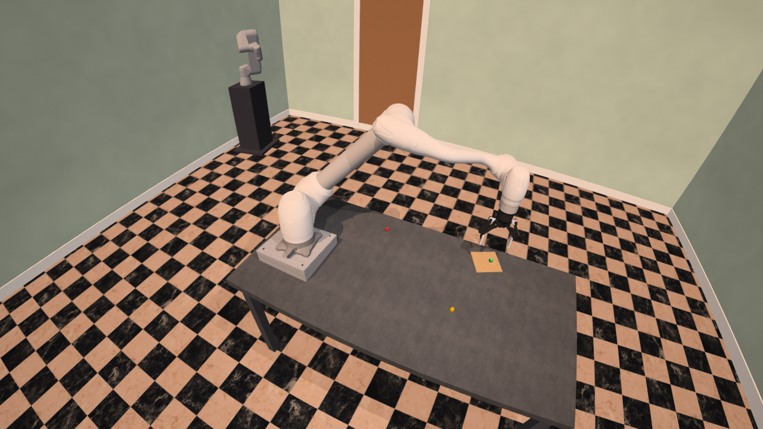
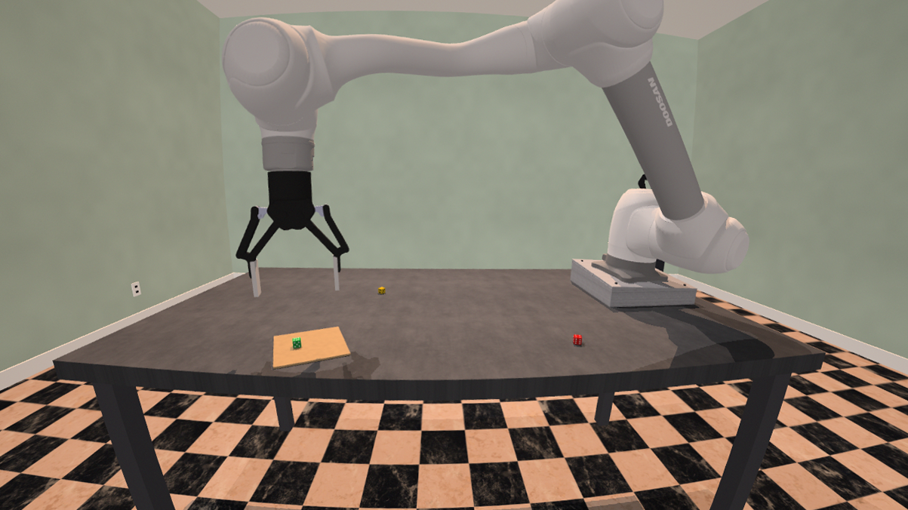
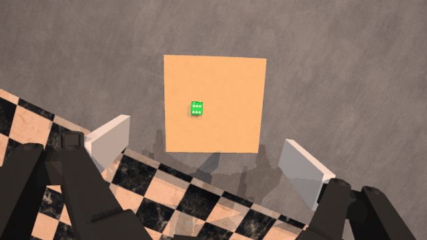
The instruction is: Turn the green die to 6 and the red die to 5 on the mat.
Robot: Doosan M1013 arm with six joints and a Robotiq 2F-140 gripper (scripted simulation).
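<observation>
My hand is 56 cm past the red die, 8 cm to the right of it and 12 cm above it. Also, from my hand: yellow die (16 cm behind, 36 cm to the right, 12 cm below); orange mat (1 cm behind, 1 cm to the right, 13 cm below); green die (1 cm ahead, 12 cm below).
</observation>
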